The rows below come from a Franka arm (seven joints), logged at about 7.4 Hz.
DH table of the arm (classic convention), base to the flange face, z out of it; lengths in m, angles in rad. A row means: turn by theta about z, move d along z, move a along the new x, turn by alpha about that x. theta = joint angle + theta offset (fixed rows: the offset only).
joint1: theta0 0; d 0.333; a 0; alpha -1.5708
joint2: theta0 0; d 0; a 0; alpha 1.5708
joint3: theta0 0; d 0.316; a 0.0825; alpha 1.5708
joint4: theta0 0; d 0; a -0.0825; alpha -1.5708
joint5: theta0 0; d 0.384; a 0; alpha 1.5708
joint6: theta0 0; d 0; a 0.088; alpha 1.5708
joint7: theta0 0; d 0.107; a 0; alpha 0
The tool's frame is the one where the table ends.
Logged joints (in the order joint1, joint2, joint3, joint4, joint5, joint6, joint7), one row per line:
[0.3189, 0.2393, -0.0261, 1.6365, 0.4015, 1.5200, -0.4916]
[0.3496, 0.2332, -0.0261, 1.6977, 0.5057, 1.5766, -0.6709]
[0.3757, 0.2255, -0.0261, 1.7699, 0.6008, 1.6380, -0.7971]
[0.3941, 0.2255, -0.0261, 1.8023, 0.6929, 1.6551, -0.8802]
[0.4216, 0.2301, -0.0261, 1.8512, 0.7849, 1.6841, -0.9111]
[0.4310, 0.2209, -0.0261, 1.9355, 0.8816, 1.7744, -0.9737]
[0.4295, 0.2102, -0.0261, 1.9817, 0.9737, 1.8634, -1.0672]
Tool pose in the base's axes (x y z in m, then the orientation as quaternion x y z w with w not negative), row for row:
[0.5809, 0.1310, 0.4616, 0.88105, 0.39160, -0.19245, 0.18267]
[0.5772, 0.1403, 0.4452, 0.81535, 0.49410, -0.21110, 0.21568]
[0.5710, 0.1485, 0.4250, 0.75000, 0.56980, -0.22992, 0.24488]
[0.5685, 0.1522, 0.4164, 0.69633, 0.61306, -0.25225, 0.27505]
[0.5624, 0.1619, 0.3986, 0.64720, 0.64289, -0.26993, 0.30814]
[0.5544, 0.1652, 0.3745, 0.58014, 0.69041, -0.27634, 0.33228]
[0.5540, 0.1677, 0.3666, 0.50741, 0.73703, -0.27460, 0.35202]
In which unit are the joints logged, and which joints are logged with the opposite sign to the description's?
The joints are logged in radians. Opposite sign: joint4, joint5.
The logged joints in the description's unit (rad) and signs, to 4 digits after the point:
[0.3189, 0.2393, -0.0261, -1.6365, -0.4015, 1.5200, -0.4916]
[0.3496, 0.2332, -0.0261, -1.6977, -0.5057, 1.5766, -0.6709]
[0.3757, 0.2255, -0.0261, -1.7699, -0.6008, 1.6380, -0.7971]
[0.3941, 0.2255, -0.0261, -1.8023, -0.6929, 1.6551, -0.8802]
[0.4216, 0.2301, -0.0261, -1.8512, -0.7849, 1.6841, -0.9111]
[0.4310, 0.2209, -0.0261, -1.9355, -0.8816, 1.7744, -0.9737]
[0.4295, 0.2102, -0.0261, -1.9817, -0.9737, 1.8634, -1.0672]

